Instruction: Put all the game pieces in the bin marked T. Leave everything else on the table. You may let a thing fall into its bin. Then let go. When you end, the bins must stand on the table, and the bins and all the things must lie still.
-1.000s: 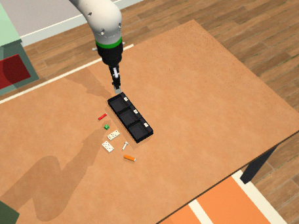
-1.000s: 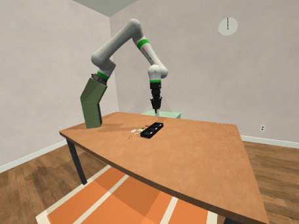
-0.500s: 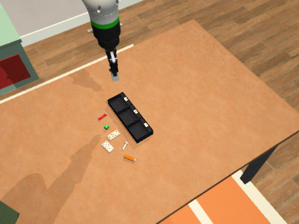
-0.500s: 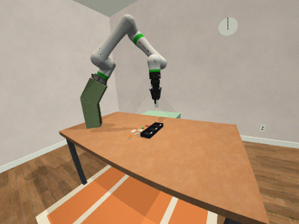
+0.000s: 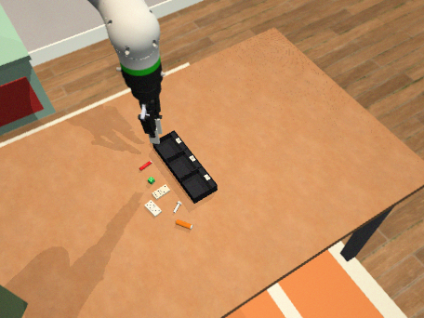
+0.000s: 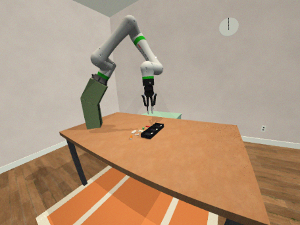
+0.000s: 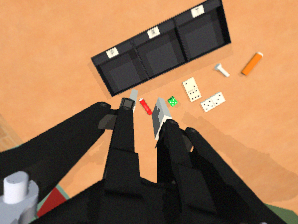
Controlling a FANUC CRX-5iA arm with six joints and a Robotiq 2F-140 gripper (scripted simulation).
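My hand is 50 mm past the green die, 50 mm to the left of it and 160 mm above it. The rest, counted from my hand: red cylinder 50 mm behind, 10 mm to the left, 170 mm below; black three-compartment bin 60 mm ahead, 50 mm to the right, 160 mm below; domino 40 mm behind, 100 mm to the right, 170 mm below.
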